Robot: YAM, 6 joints.
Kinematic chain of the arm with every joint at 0, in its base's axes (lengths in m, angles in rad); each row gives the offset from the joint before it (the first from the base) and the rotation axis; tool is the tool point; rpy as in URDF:
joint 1: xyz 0 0 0.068 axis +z
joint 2: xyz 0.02 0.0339 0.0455 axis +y
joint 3: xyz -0.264 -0.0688 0 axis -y
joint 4: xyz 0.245 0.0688 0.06 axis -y
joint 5: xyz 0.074 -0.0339 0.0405 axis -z
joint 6: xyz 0.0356 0 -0.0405 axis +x
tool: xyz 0 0 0 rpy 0 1.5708 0
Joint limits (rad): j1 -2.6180..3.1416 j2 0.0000..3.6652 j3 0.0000..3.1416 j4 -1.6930..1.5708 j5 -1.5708..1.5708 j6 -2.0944..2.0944
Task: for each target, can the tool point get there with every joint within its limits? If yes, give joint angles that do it. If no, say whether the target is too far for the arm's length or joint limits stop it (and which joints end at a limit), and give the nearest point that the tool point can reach.
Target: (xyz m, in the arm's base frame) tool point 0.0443 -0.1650 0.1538
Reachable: yes | joints -1.1067 1.3412 0.5441 -0.8528 1.2938 1.3851
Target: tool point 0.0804 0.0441 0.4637
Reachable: yes | joints 0.7834 0.6202 1.1064 -0.1855 0.8001 1.4488
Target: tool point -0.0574 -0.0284 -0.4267
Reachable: no: joint limits stop it (at a limit: joint 1, joint 2) | nearest point -0.0867 -0.0487 -0.3481 | short by 0.086 m
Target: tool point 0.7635 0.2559 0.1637
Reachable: no: too far | nearest point 0.6112 0.2048 0.1534 | short by 0.161 m
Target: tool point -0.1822 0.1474 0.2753
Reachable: yes | joints 2.5331 1.0810 0.8009 -0.3381 0.4913 0.8400
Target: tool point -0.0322 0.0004 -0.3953
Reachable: no: joint limits stop it (at a limit: joint 2) | nearest point -0.0684 0.0008 -0.3323 | short by 0.073 m
